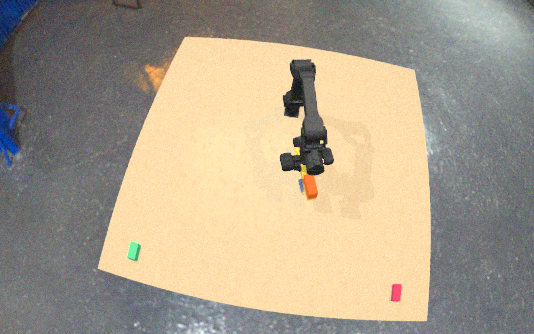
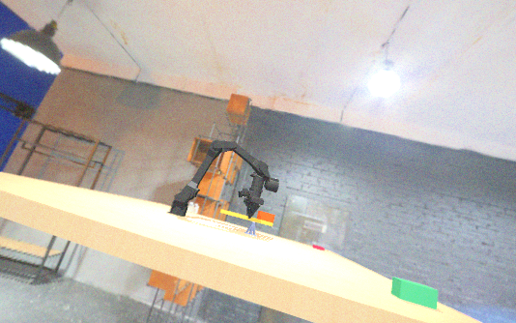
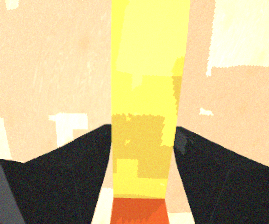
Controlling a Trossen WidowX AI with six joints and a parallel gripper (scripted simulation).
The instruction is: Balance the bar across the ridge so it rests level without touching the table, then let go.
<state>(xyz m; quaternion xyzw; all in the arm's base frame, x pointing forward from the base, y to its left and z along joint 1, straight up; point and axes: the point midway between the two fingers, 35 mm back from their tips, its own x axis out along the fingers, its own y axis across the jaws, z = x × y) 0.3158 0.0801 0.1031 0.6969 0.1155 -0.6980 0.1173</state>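
Right now my gripper tip is 40 mm above the blue ridge, 30 mm short of it and 10 mm to the right of it. From my gripper tip the other things lie so: pink block 420 mm to the left, 420 mm ahead, 60 mm below; green block 580 mm to the right, 420 mm ahead, 50 mm below.
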